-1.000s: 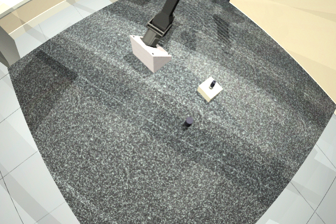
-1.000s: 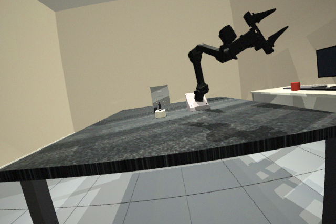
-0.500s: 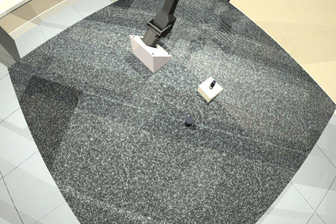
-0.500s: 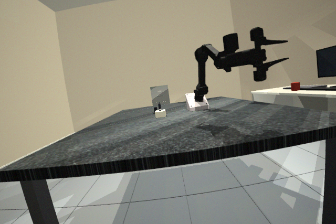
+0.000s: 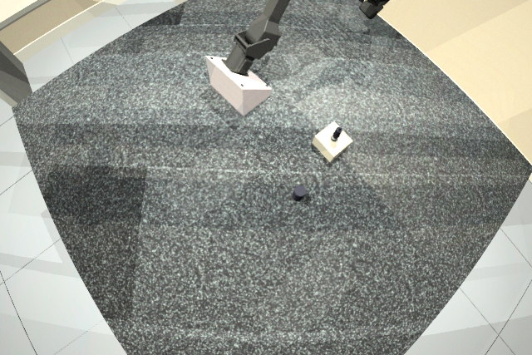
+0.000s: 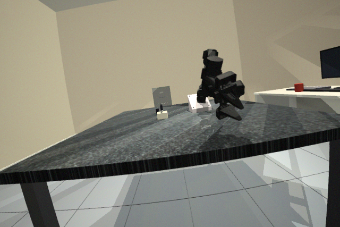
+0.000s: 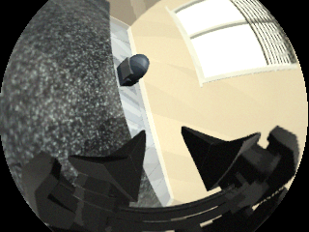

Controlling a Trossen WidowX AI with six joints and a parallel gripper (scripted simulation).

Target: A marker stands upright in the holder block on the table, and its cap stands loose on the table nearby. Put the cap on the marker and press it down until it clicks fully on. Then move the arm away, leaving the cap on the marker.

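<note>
The dark cap lies 670 mm to the right of my gripper tip, 410 mm ahead of it and 70 mm below it. Also, from my gripper tip: holder block (520 mm to the right, 340 mm ahead, 70 mm below).
</note>
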